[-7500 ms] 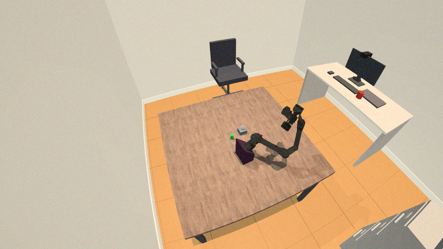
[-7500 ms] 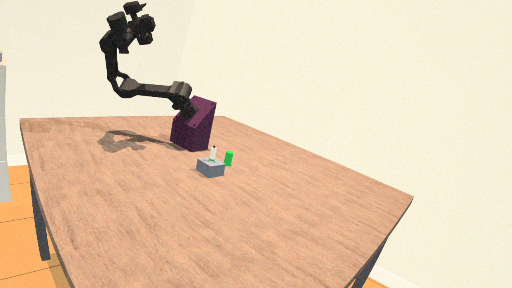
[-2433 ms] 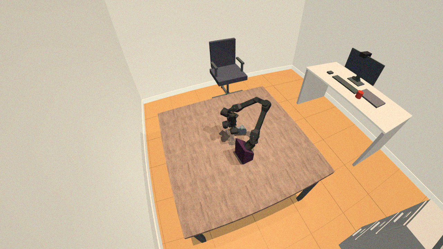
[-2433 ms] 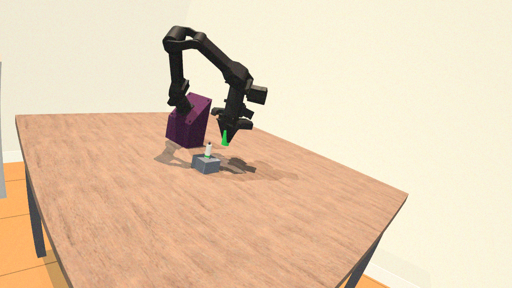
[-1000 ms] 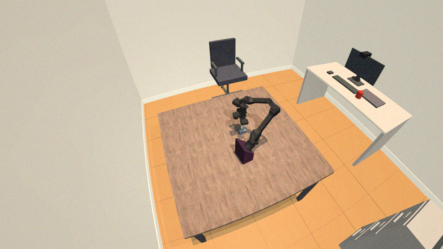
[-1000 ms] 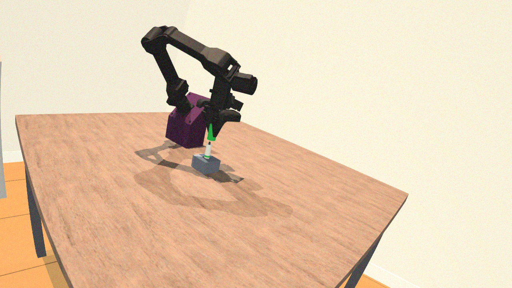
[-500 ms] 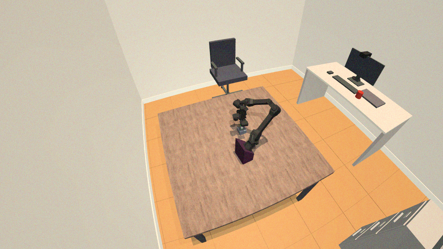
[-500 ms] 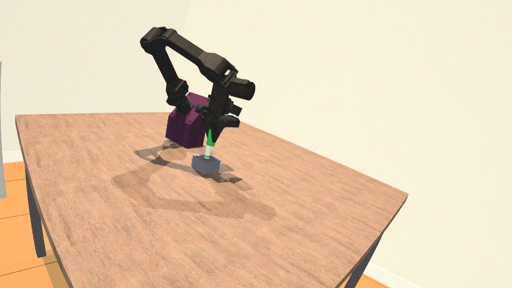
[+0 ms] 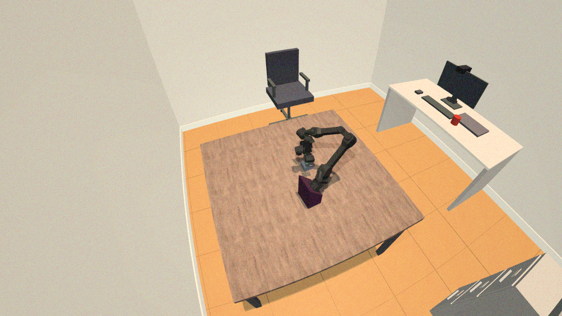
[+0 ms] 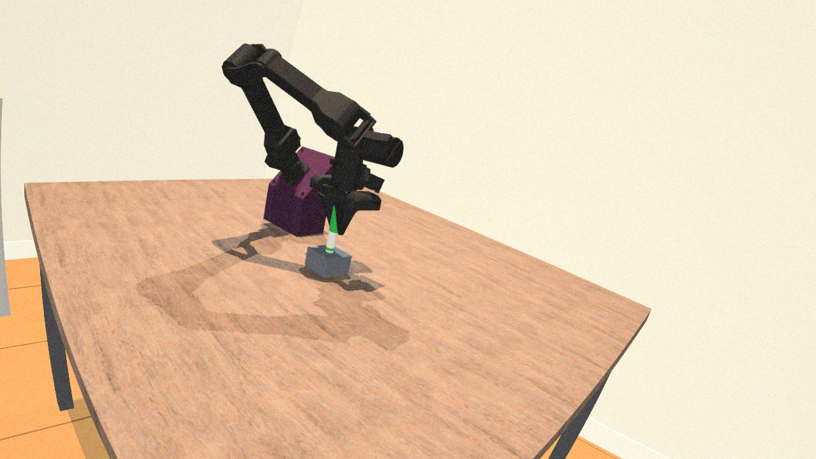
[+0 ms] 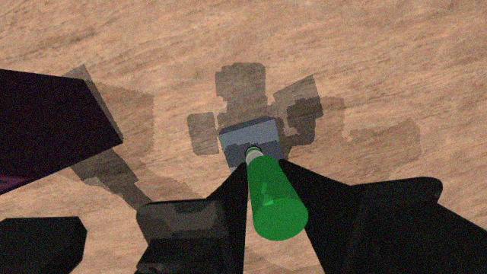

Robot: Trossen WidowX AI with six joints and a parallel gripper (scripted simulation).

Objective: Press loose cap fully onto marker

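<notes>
Now: the marker 1 cm to the right of my gripper tip and 1 cm below it. Round my gripper tip: grey holder block (6 cm below, 1 cm to the right); then green cap (3 cm above).
</notes>
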